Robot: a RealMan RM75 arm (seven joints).
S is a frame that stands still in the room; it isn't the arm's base.
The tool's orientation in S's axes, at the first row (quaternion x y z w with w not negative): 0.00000 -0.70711 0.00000 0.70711
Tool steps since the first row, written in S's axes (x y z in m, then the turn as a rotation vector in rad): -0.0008 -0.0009 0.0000 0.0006 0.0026 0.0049; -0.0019 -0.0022 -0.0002 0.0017 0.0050 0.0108; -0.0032 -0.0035 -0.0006 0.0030 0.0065 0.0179; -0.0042 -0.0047 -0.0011 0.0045 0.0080 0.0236; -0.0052 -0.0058 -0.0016 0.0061 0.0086 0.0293; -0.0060 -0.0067 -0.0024 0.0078 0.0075 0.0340; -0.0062 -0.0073 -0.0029 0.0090 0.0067 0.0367; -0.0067 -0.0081 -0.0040 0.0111 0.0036 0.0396; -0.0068 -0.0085 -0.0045 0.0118 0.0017 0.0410; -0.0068 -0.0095 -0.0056 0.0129 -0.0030 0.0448; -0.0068 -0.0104 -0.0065 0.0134 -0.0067 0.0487; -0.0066 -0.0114 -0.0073 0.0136 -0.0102 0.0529; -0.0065 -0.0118 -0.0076 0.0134 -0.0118 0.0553
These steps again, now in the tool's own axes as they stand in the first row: 0.0000 -0.0009 0.0008 0.0049 0.0026 -0.0006; -0.0002 -0.0022 0.0019 0.0108 0.0050 -0.0017; -0.0006 -0.0035 0.0032 0.0179 0.0065 -0.0030; -0.0011 -0.0047 0.0042 0.0236 0.0080 -0.0045; -0.0016 -0.0058 0.0052 0.0293 0.0086 -0.0061; -0.0024 -0.0067 0.0060 0.0340 0.0075 -0.0078; -0.0029 -0.0073 0.0062 0.0367 0.0067 -0.0090; -0.0040 -0.0081 0.0067 0.0396 0.0036 -0.0111; -0.0045 -0.0085 0.0068 0.0410 0.0017 -0.0118; -0.0056 -0.0095 0.0068 0.0448 -0.0030 -0.0129; -0.0065 -0.0104 0.0068 0.0487 -0.0067 -0.0134; -0.0073 -0.0114 0.0066 0.0529 -0.0102 -0.0136; -0.0076 -0.0118 0.0065 0.0553 -0.0118 -0.0134
